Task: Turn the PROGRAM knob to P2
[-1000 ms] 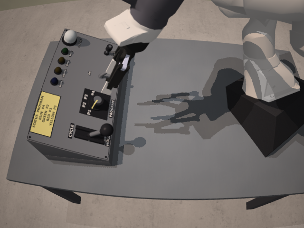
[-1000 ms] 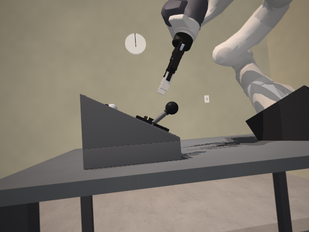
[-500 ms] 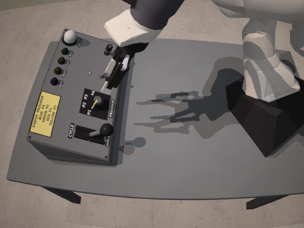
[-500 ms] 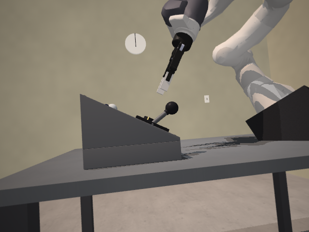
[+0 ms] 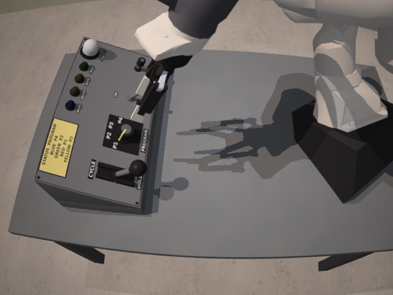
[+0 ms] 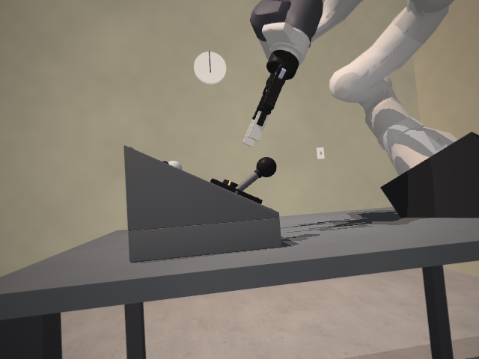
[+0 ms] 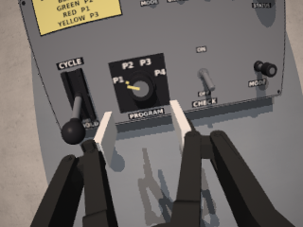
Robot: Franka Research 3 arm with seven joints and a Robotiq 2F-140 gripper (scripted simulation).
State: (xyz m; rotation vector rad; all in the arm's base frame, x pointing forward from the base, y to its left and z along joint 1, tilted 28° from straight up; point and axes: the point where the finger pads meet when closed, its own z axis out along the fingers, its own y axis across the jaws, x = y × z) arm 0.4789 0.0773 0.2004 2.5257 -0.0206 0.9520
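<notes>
The grey sloped console is 15 cm below my hand, 9 cm ahead of it and 7 cm to the right of it. Round my hand: small black mode knob: 25 cm to the right, 13 cm below, 3 cm ahead; then check toggle: 14 cm below, 13 cm to the right, 4 cm ahead; then black ball lever: 12 cm below, 11 cm to the left, 6 cm ahead.
</notes>
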